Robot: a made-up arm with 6 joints.
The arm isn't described. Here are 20 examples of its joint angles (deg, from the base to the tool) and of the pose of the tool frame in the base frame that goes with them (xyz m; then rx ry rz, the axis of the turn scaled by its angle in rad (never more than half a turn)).
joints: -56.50 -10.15 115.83 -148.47 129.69 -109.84
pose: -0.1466 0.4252 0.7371 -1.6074 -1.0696 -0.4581
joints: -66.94 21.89 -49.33 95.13 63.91 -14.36
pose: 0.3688 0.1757 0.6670 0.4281 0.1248 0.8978
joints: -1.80 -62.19 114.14 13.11 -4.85 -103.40
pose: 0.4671 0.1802 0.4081 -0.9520 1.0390 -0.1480
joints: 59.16 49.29 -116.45 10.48 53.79 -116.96
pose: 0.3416 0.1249 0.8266 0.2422 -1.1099 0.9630
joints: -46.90 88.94 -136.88 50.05 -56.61 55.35
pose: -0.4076 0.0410 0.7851 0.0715 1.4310 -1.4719
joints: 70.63 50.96 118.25 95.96 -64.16 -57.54
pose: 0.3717 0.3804 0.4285 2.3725 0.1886 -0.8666
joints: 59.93 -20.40 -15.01 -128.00 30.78 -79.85
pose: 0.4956 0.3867 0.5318 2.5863 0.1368 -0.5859
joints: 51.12 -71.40 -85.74 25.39 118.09 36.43
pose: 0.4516 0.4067 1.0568 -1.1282 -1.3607 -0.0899
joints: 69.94 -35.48 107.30 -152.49 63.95 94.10
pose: 0.8247 0.3573 0.7559 -1.9035 0.6290 0.5075
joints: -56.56 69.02 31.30 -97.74 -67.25 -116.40
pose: 0.1541 0.0511 0.6330 -0.7526 0.9549 0.5834
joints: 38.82 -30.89 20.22 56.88 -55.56 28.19
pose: 0.5113 0.5080 0.4642 0.3250 0.8530 1.9575
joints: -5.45 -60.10 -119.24 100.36 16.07 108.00
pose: 0.4705 0.6331 0.5472 -1.5007 -0.4262 1.0498
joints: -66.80 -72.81 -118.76 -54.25 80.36 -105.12
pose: -0.1101 0.2045 0.2498 -0.0948 2.3305 0.2952
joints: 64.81 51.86 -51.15 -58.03 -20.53 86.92
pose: 0.4207 0.1108 0.2930 1.2907 0.4126 -0.0683
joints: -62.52 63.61 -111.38 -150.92 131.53 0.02
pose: -0.0263 0.4013 1.1427 0.5805 -1.0526 2.0656
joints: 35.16 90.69 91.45 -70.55 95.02 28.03
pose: 0.5094 0.1553 0.6796 0.8569 -0.8618 0.9201
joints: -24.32 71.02 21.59 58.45 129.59 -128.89
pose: -0.2055 0.1633 0.8159 -0.7808 -1.7792 1.3637
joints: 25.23 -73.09 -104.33 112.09 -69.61 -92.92
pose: 0.2099 0.2759 0.6466 -0.5855 -2.8145 0.9458
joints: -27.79 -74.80 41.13 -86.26 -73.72 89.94
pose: 0.0708 0.2230 0.6047 -0.6881 -1.2175 -0.0112
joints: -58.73 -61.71 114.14 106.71 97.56 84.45
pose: -0.3546 0.5814 0.5154 -0.1702 -0.6442 2.8948
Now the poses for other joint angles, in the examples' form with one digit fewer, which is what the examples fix.
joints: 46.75 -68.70 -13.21 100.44 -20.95 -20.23
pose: 0.540 0.552 0.434 0.154 1.204 2.115
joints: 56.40 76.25 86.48 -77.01 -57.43 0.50
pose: 0.240 0.190 0.247 -0.576 1.964 1.893
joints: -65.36 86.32 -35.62 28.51 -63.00 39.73
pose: -0.145 0.143 0.516 0.957 1.073 0.208
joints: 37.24 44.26 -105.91 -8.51 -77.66 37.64
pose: 0.315 0.237 0.320 1.476 0.420 0.101
